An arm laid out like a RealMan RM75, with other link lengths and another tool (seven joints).
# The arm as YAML. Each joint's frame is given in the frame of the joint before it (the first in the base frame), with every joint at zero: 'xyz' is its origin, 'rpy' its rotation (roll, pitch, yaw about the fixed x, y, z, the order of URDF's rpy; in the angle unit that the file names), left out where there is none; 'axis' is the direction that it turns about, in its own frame. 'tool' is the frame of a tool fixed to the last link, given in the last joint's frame.
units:
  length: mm
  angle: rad
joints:
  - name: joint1
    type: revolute
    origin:
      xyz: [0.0, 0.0, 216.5]
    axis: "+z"
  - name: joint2
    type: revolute
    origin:
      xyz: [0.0, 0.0, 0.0]
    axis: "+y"
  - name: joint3
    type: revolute
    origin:
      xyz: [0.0, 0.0, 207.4]
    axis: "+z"
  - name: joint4
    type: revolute
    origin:
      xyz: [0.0, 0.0, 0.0]
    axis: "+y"
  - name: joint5
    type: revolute
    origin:
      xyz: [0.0, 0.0, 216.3]
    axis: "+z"
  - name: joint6
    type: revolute
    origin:
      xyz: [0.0, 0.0, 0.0]
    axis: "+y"
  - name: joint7
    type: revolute
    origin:
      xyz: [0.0, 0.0, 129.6]
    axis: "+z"
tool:
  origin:
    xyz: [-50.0, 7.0, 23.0]
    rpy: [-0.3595, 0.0, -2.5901]
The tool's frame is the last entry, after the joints.
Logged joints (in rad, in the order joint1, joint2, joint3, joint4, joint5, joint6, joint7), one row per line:
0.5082, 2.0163, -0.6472, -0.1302, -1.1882, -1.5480, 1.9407
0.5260, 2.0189, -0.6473, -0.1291, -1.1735, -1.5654, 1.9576
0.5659, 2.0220, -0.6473, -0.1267, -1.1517, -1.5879, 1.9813
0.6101, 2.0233, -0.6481, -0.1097, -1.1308, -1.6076, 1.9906
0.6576, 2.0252, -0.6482, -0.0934, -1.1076, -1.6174, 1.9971
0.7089, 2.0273, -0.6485, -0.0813, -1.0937, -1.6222, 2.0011
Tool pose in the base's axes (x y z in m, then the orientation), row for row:
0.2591, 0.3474, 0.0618, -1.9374, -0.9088, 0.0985
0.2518, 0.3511, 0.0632, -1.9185, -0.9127, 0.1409
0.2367, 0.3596, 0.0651, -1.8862, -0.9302, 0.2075
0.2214, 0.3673, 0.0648, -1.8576, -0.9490, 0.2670
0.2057, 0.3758, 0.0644, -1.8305, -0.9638, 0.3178
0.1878, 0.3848, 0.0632, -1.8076, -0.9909, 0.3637
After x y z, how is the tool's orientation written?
As a rotation vector, in radians.
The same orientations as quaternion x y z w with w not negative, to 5 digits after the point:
-0.79381, -0.37236, 0.04036, 0.47915
-0.78805, -0.37490, 0.05788, 0.48485
-0.77714, -0.38326, 0.08549, 0.49179
-0.76686, -0.39177, 0.11022, 0.49627
-0.75711, -0.39863, 0.13144, 0.50061
-0.74760, -0.40982, 0.15042, 0.50051

